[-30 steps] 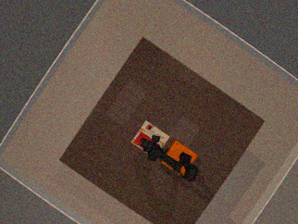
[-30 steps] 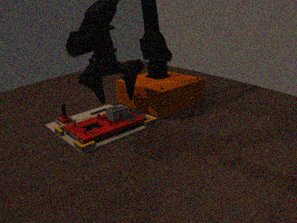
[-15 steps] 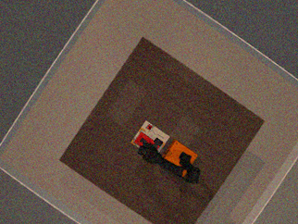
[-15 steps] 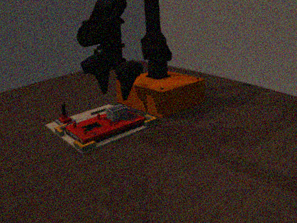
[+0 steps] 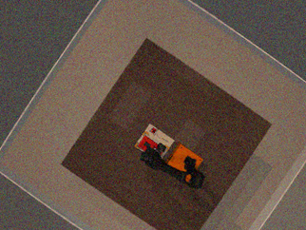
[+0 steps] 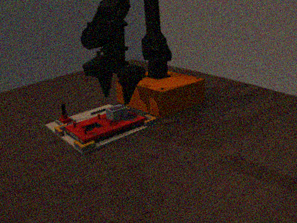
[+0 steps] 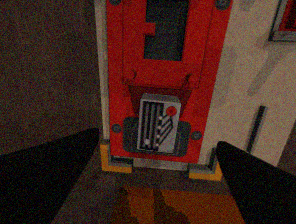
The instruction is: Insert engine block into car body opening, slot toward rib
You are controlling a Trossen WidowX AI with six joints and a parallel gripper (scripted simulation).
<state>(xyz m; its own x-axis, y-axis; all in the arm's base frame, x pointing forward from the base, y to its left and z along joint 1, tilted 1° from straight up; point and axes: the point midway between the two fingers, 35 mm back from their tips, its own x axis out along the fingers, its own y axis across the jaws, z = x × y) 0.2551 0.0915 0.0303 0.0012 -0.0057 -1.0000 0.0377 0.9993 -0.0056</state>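
Now: the engine block 40 mm below my gripper tip. Also, from my gripper tip: upright peg (100 mm ahead, 130 mm to the right, 40 mm below).
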